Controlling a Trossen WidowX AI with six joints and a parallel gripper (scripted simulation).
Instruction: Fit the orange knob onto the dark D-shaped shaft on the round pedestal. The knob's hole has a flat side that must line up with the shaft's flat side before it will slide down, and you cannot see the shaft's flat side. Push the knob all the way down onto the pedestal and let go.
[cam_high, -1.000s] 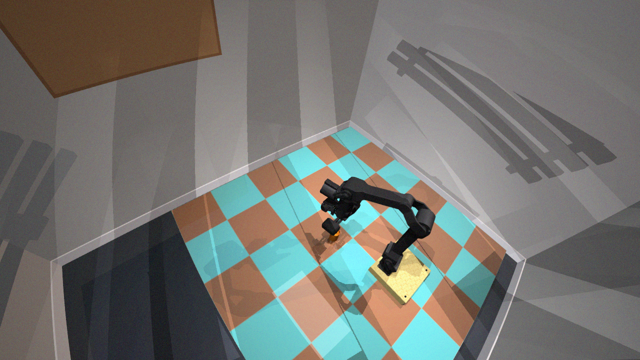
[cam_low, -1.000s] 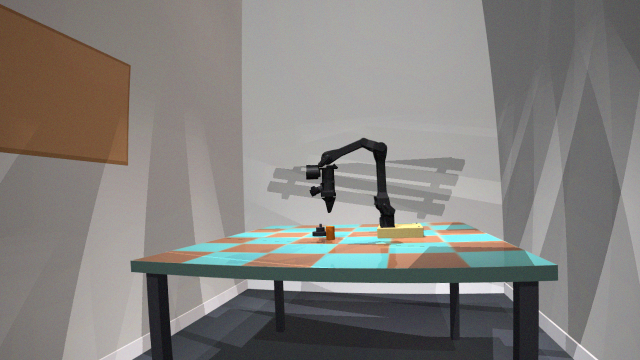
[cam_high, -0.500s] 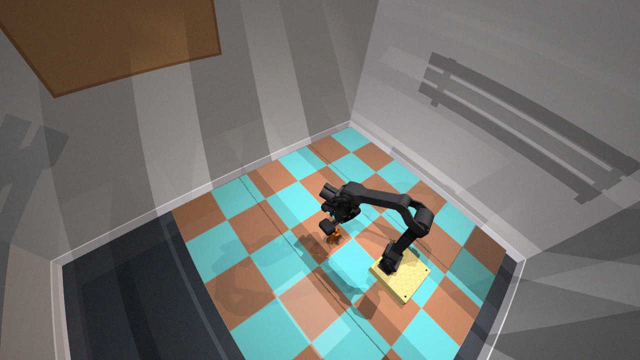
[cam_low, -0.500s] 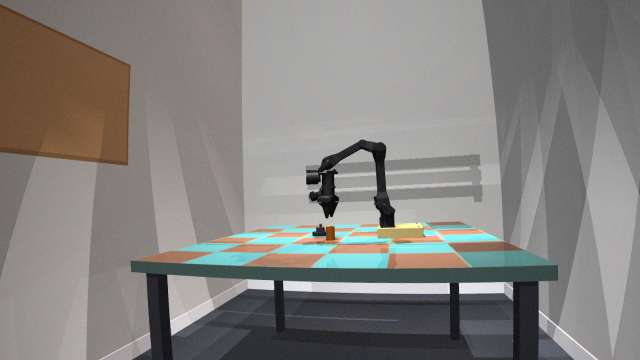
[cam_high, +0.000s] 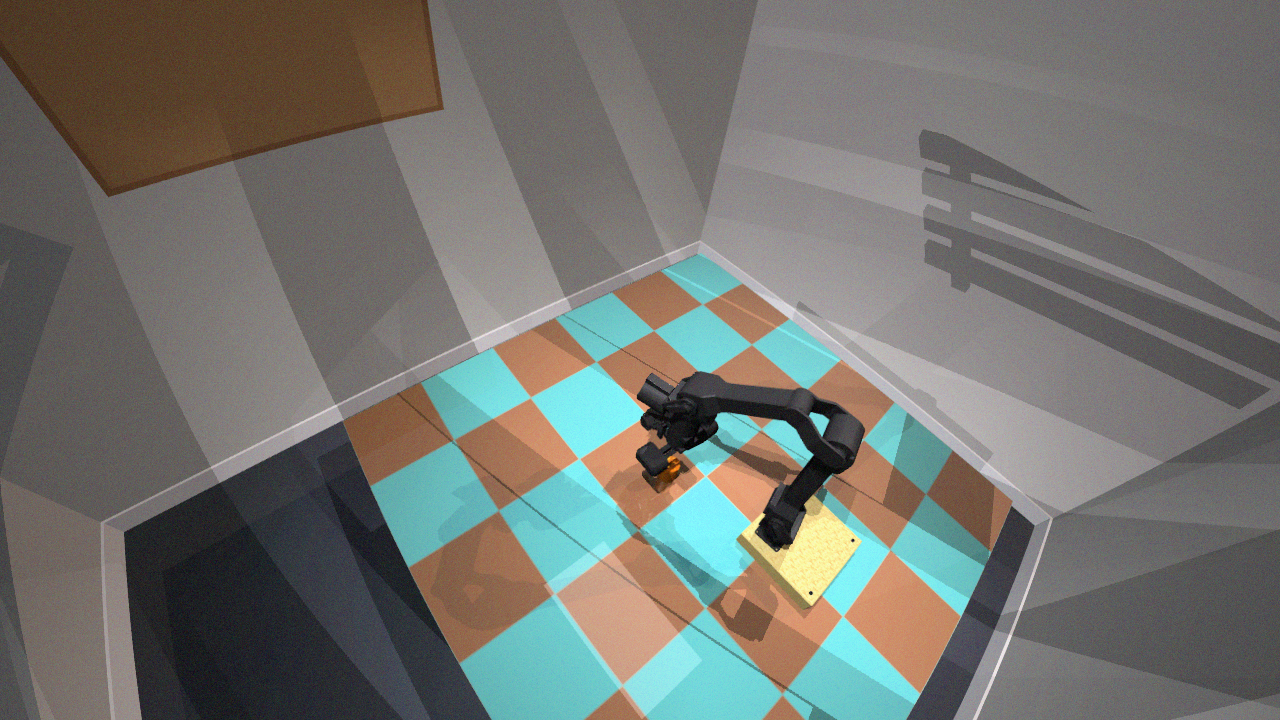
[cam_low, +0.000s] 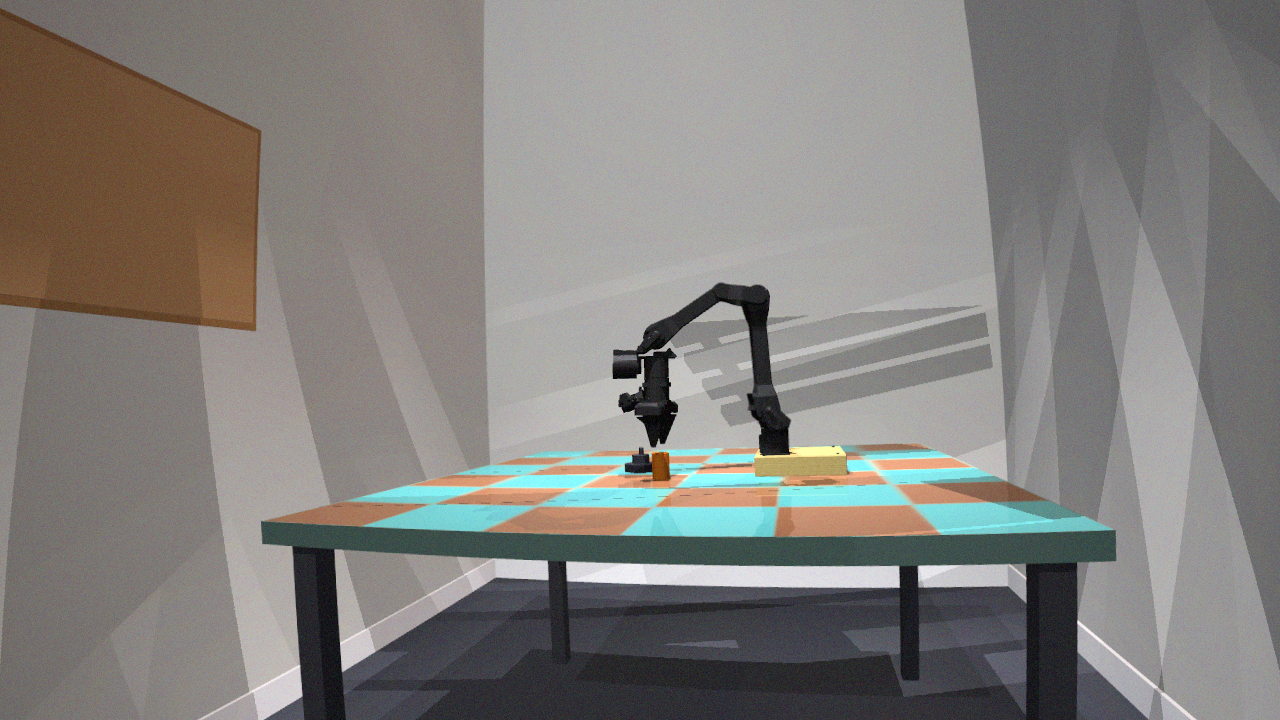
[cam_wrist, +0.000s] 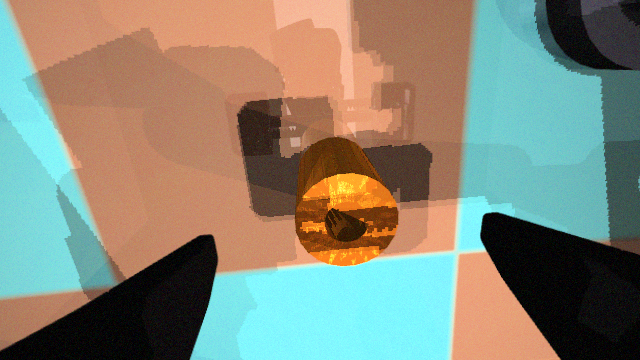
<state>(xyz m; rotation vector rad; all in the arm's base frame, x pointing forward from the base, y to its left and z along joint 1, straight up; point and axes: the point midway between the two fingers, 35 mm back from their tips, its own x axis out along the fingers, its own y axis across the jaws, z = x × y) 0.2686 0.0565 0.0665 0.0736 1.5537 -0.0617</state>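
My gripper tip is now 5 cm above the orange knob. Round my gripper tip: dark round pedestal (7 cm ahead, 15 cm to the right, 5 cm below).
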